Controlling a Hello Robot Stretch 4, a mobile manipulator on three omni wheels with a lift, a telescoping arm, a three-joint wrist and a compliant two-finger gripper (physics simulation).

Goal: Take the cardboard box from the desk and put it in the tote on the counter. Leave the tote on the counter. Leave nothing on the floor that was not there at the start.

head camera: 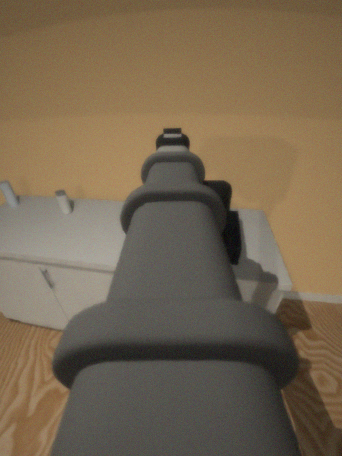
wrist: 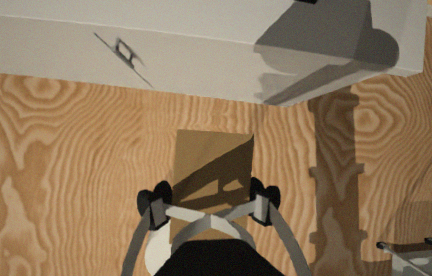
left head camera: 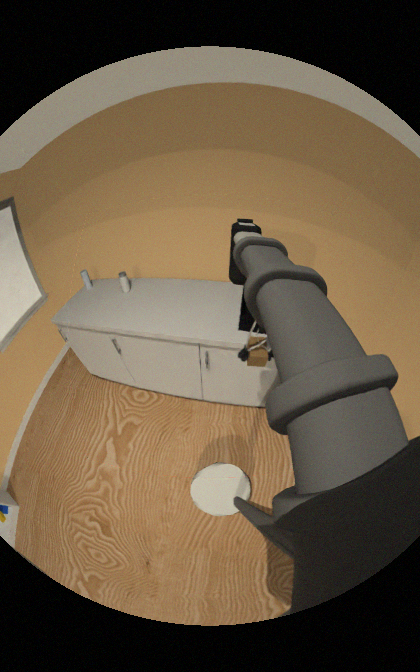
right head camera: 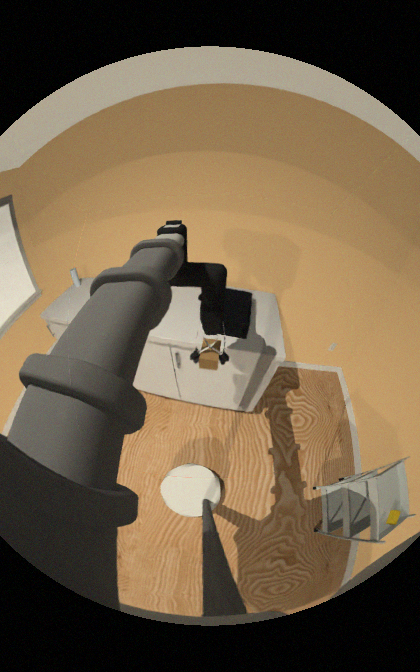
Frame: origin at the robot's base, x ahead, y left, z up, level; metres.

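Seen in the pictures: gripper, between the fingertips: (wrist: 209, 194).
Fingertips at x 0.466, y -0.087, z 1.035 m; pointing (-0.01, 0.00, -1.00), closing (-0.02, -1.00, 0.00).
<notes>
Offsets run from my fingertips to a thing's top centre. Level surfaces: height alone.
The brown cardboard box {dx +0.015, dy -0.002, dz +0.050 m} (left head camera: 257, 358) (right head camera: 208, 360) (wrist: 205, 150) is held between the two dark fingertips of my gripper (left head camera: 256, 354) (right head camera: 209, 356) (wrist: 209, 194), which is shut on it. The box hangs in the air in front of the counter's front face, with floor below it in the wrist view. The black tote {dx +0.432, dy -0.121, dz -0.053 m} (head camera: 232, 239) (left head camera: 247, 315) (right head camera: 239, 311) stands on the right part of the white counter {dz -0.153 m} (head camera: 65, 235) (left head camera: 165, 310) (right head camera: 175, 312) (wrist: 175, 15), beyond the gripper. My wrist hides part of the tote, and its inside is not clear. The desk cannot be made out.
Two small canisters {dx +0.751, dy +0.777, dz -0.005 m} (head camera: 64, 202) {dx +0.873, dy +1.217, dz +0.017 m} (head camera: 9, 194) stand at the counter's left rear. A round white disc (left head camera: 220, 489) (right head camera: 190, 490) lies on the wood floor. A grey shelf unit (right head camera: 374, 510) with a yellow item (right head camera: 393, 517) stands at the right. A wall is behind the counter.
</notes>
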